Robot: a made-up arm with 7 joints.
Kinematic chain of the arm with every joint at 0, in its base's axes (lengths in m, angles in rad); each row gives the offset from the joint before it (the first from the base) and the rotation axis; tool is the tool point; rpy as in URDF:
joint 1: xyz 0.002 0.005 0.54 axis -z
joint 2: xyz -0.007 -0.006 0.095 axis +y
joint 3: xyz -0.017 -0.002 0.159 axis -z
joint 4: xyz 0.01 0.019 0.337 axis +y
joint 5: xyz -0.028 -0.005 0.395 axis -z
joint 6: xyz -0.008 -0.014 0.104 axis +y
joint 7: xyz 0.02 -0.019 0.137 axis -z
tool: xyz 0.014 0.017 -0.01 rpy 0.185 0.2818 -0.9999
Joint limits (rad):
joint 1: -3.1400..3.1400
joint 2: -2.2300..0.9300
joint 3: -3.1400..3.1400
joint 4: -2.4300..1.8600
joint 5: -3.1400..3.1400
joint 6: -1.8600..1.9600
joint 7: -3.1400..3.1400
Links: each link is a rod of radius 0.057 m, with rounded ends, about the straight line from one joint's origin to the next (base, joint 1, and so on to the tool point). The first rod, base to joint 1, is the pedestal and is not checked.
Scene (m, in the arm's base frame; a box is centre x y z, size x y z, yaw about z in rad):
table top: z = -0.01
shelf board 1: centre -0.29 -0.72 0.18 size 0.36 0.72 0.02 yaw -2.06
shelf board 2: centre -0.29 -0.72 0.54 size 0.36 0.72 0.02 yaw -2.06
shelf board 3: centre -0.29 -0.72 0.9 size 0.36 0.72 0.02 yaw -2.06
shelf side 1: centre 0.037 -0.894 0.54 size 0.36 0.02 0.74 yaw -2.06
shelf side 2: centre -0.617 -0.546 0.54 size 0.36 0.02 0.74 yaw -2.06
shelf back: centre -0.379 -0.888 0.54 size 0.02 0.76 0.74 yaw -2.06
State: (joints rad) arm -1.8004 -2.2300 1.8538 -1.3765 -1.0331 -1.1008 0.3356
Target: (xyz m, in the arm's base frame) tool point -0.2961 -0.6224 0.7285
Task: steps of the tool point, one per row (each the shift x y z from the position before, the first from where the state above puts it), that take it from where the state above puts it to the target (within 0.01 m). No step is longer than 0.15 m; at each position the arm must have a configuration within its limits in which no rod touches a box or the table.
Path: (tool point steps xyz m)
1: 0.0374 0.0950 0.0096
2: 0.0547 0.1028 -0.0048
3: 0.0698 0.1065 -0.0048
4: -0.0057 -0.0501 0.0945
5: 0.0165 -0.0387 0.0983
6: 0.0375 -0.0244 0.0968
7: 0.0557 -0.0082 0.0903
8: -0.0533 -0.1115 0.0039
9: -0.0599 -0.1012 -0.0039

